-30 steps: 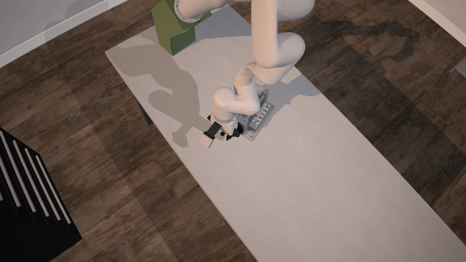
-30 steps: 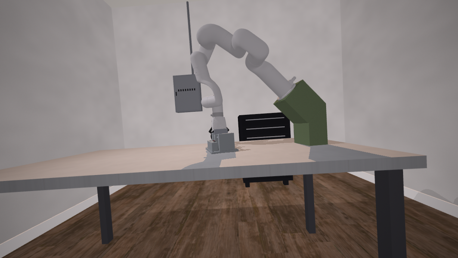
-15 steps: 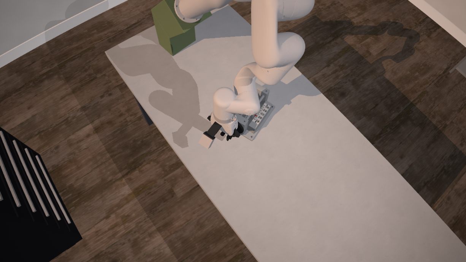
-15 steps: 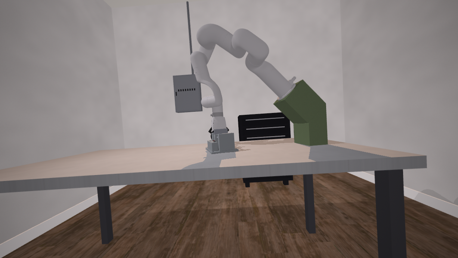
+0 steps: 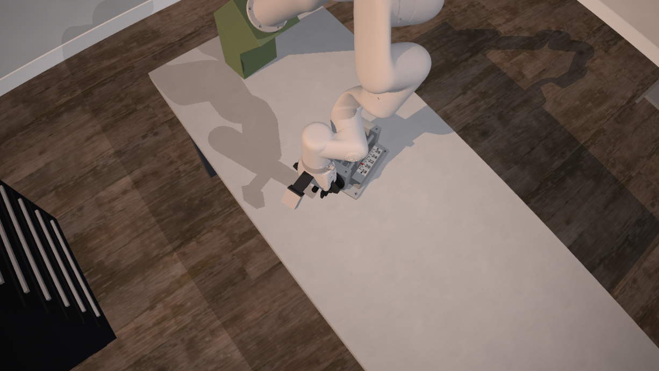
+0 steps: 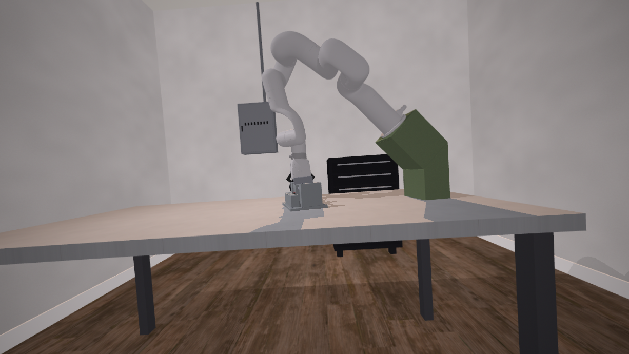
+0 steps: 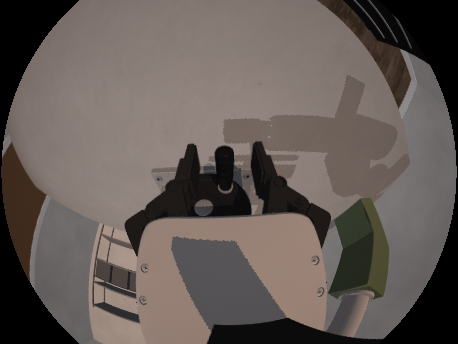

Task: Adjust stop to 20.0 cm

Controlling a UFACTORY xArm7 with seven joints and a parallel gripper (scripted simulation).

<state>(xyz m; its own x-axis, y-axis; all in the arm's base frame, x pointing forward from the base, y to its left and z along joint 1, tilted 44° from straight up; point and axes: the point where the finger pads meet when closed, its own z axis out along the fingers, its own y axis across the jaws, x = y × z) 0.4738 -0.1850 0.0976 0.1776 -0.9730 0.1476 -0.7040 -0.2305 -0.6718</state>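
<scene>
Right now the handwheel knob is 10 mm to the left of my hand and 10 mm below it. The rest, counted from my hand: black handwheel 20 mm to the left; grey stop block 140 mm to the left, 30 mm above.
</scene>
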